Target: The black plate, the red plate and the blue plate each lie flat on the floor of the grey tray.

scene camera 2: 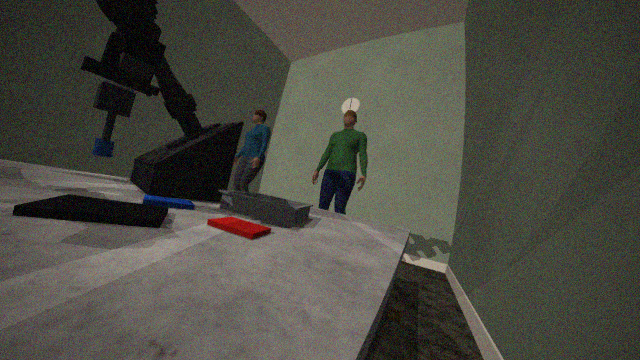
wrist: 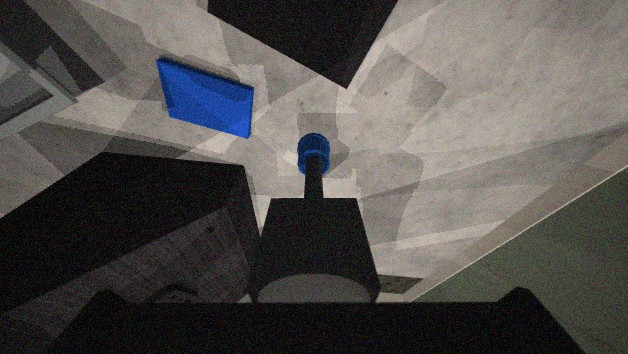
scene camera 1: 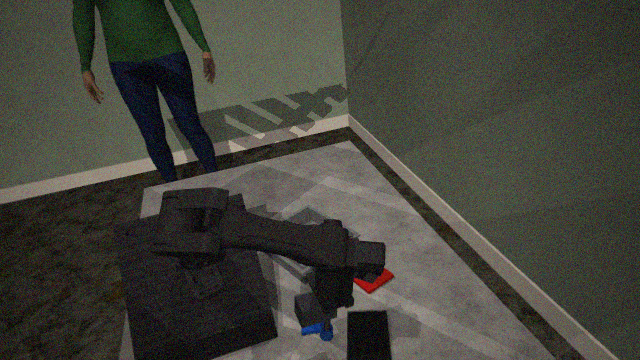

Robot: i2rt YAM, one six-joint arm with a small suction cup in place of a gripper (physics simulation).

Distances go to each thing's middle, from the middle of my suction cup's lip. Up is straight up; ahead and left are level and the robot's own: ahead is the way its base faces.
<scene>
I see the blue plate (wrist: 192, 95) 13 cm to the left of my suction cup, 8 cm below it and 1 cm ahead of it. Also, from my suction cup: red plate (scene camera 2: 233, 225) (21 cm ahead, 17 cm to the left, 8 cm below); then black plate (scene camera 2: 66, 207) (10 cm ahead, 8 cm below, 1 cm to the left).
</scene>
